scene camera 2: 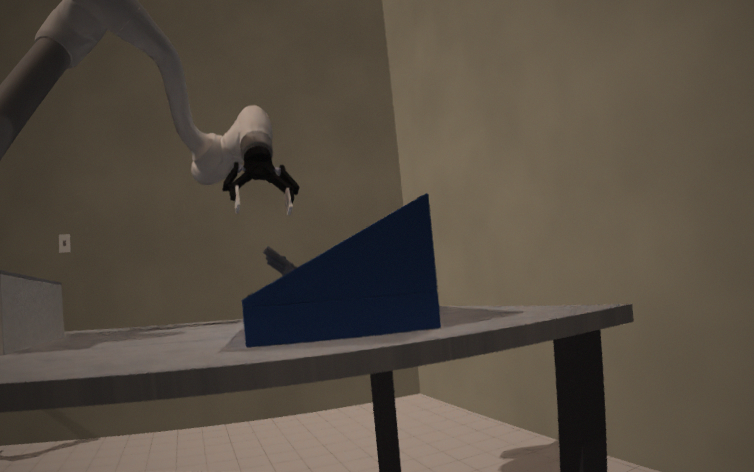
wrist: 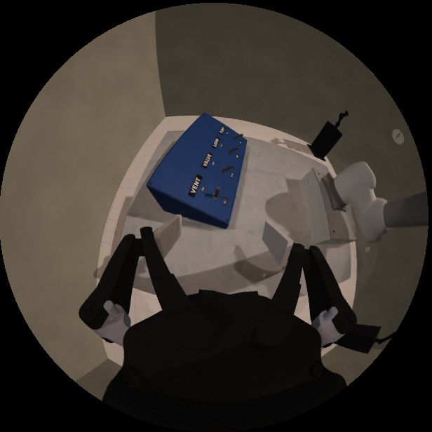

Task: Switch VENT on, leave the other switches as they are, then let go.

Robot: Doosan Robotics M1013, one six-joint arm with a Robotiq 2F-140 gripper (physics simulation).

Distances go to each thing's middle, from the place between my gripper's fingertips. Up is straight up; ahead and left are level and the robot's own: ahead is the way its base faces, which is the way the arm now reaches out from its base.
Labels:
My hand is 10 mm short of the blue sloped switch panel (scene camera 2: 382, 280), 350 mm to the left of it and 190 mm above it.

